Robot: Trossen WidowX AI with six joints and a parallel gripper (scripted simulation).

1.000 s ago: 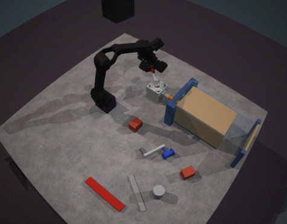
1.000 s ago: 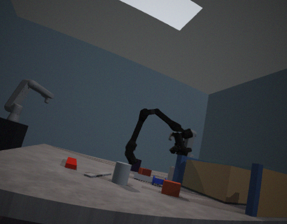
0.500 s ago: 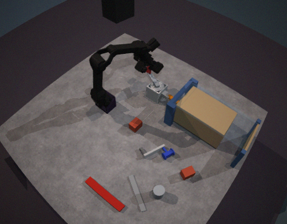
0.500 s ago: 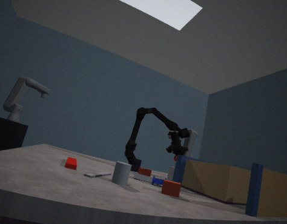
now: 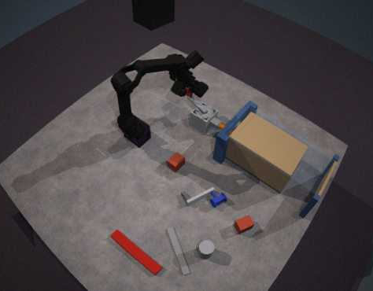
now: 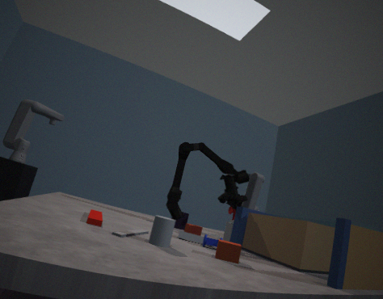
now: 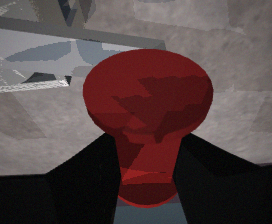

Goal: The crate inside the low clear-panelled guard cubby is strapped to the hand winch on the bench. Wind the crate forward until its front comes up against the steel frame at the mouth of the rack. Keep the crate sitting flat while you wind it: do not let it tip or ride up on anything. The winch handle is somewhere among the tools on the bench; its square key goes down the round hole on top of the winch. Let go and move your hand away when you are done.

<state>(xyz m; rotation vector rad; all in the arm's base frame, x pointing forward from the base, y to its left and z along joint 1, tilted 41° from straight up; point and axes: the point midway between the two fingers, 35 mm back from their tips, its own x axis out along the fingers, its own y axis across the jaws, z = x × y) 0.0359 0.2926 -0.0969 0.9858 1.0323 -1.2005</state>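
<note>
Right now my gripper tip is 40 mm short of the winch handle with red knob, 20 mm to the left of it and 30 mm above it. Round my gripper tip: blue t-shaped piece: 410 mm ahead, 270 mm to the right, 120 mm below; then grey strip: 470 mm ahead, 530 mm to the right, 130 mm below; then grey winch: 90 mm ahead, 40 mm to the right, 100 mm below.
</note>
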